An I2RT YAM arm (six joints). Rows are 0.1 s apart.
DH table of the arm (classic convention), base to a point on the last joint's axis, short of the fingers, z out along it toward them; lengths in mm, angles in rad. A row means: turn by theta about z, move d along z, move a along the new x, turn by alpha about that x. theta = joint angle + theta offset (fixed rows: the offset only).
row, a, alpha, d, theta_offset
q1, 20, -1.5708, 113.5, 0
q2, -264, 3.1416, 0, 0
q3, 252.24, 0, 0, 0.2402
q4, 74, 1.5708, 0, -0.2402
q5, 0, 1.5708, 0, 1.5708
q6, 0, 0, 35.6, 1.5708
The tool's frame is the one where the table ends.
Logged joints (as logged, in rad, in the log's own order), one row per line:
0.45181 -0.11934 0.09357 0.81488 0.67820 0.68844
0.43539 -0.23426 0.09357 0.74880 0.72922 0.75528
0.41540 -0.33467 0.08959 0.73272 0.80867 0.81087
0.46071 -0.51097 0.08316 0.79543 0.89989 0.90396
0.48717 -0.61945 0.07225 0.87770 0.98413 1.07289
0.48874 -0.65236 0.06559 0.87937 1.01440 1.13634
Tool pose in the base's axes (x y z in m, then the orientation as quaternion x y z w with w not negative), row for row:
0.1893 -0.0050 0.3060 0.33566 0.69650 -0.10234 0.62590
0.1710 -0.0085 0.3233 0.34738 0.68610 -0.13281 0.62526
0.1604 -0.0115 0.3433 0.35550 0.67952 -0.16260 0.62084
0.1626 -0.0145 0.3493 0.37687 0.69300 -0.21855 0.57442
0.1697 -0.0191 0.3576 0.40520 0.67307 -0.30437 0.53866
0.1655 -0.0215 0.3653 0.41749 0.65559 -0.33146 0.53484
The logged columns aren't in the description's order. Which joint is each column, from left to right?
Columns, left to right: q6, q4, q1, q2, q3, q5.
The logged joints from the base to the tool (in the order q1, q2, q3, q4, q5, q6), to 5 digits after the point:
0.09357 0.81488 0.67820 -0.11934 0.68844 0.45181
0.09357 0.74880 0.72922 -0.23426 0.75528 0.43539
0.08959 0.73272 0.80867 -0.33467 0.81087 0.41540
0.08316 0.79543 0.89989 -0.51097 0.90396 0.46071
0.07225 0.87770 0.98413 -0.61945 1.07289 0.48717
0.06559 0.87937 1.01440 -0.65236 1.13634 0.48874

